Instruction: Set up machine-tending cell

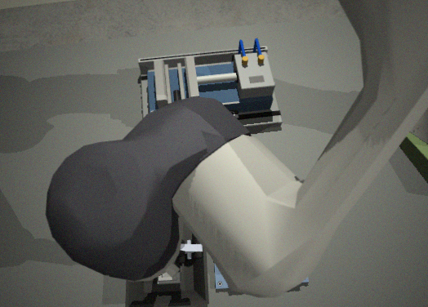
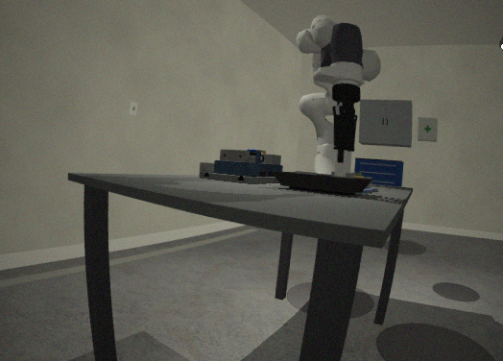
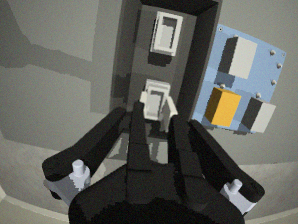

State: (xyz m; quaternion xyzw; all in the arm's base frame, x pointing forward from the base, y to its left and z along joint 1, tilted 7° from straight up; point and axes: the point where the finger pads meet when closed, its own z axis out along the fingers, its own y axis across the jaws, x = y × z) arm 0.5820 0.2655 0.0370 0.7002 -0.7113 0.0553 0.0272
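Now: the brass blank 130 mm behind my hand, 10 mm to the right of it and 50 mm below it. From my hand the other things lie so: work stop (30 mm behind, 310 mm to the right, 10 mm above); moving jaw (60 mm behind, 360 mm to the right); fixed jaw (360 mm to the right).
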